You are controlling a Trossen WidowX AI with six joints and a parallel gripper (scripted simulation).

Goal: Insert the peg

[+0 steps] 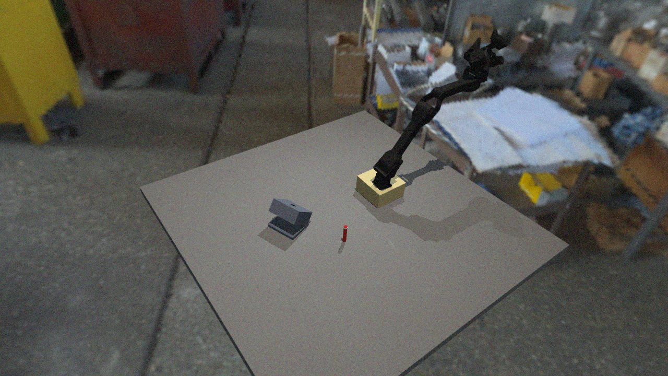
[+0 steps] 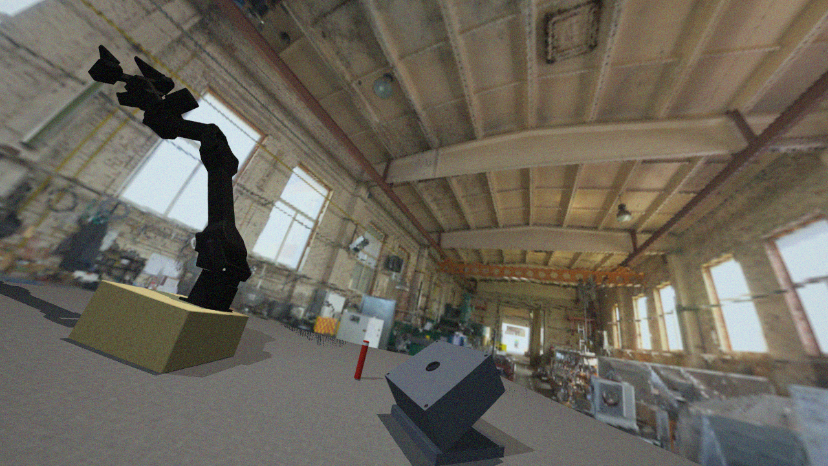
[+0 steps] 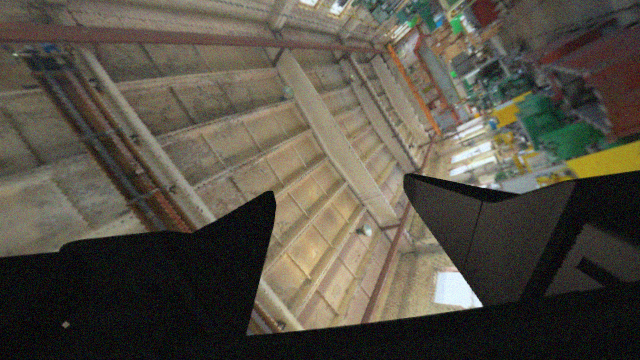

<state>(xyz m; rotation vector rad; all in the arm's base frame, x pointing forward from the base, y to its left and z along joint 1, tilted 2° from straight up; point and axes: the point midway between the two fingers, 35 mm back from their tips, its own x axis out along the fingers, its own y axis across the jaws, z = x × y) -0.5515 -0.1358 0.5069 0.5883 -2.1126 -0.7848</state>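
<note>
Now: the round red peg 85 cm ahead of my gripper tip, 55 cm below it and 29 cm to the left of it. Round my gripper tip: grey foot plate (101 cm ahead, 60 cm below, 12 cm to the left); grey sloped panel (100 cm ahead, 54 cm below, 11 cm to the left).
</note>
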